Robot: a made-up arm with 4 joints.
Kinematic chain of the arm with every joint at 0, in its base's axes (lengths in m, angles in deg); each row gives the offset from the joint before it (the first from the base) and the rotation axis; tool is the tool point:
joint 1: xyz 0 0 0.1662 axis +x
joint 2: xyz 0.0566 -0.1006 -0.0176 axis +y
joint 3: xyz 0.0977 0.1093 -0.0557 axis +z
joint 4: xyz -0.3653 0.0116 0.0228 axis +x
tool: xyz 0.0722 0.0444 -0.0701
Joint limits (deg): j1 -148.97..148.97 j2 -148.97..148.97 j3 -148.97..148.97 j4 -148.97..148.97
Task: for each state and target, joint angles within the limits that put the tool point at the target. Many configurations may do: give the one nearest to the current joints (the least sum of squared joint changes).
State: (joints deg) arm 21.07 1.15 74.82 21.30
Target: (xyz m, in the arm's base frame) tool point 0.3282 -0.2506 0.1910
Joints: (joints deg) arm -17.26 -12.53 135.66 13.00
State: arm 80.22 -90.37 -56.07 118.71
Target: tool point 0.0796 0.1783 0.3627
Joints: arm 73.31 -119.62 -36.98 104.69
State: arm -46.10 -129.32 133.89 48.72
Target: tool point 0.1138 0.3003 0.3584
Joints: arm -97.93 -90.74 145.34 37.91
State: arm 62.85 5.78 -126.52 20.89
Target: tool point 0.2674 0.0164 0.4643
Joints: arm 93.74 -16.04 -93.39 26.54
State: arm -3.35 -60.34 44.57 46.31
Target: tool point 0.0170 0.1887 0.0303
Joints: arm 37.03 -67.66 6.55 51.97
